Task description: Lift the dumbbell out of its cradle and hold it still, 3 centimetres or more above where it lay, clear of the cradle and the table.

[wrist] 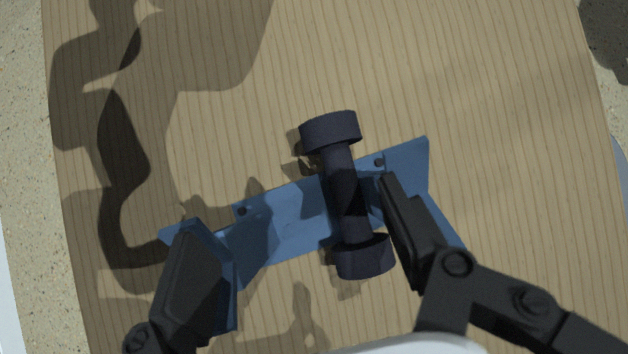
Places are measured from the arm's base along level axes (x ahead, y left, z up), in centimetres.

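Pixels of known places: gripper, fingertip midpoint: (290,223).
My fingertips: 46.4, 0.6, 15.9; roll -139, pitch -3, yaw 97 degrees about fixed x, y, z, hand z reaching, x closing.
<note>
For each thing: its middle in the pictures, then the offset to it from my fingertips, as dx, dy, dz. "spot": a spot on its surface instead. Level surfaces: height alone.
- dark dumbbell at the middle of its body: (346,194) +0.2, +4.2, -22.7
- blue cradle at a spot on its surface: (295,235) spot: +5.0, -3.6, -25.7
- cradle's right end at a spot on its surface: (407,165) spot: -1.9, +7.5, -5.9
- wooden table top at its surface level: dz -26.5
The dark dumbbell (342,185) lies lengthwise across the blue cradle (295,235), its round heads beyond the cradle's two long edges. My gripper (290,223) is open, with one finger on each side of the dumbbell's handle. The right finger is close to the handle, and the left finger is far from it, over the cradle's left end. Nothing is held. Whether the right finger touches the handle cannot be told. The fingers hide parts of the cradle's ends.
Raised blue plates stand at the cradle's right end (407,165) and left end, close to the fingers. The wooden table top (450,90) has side edges at left and right, with speckled floor (22,125) beyond. Dark arm shadows fall across the left side.
</note>
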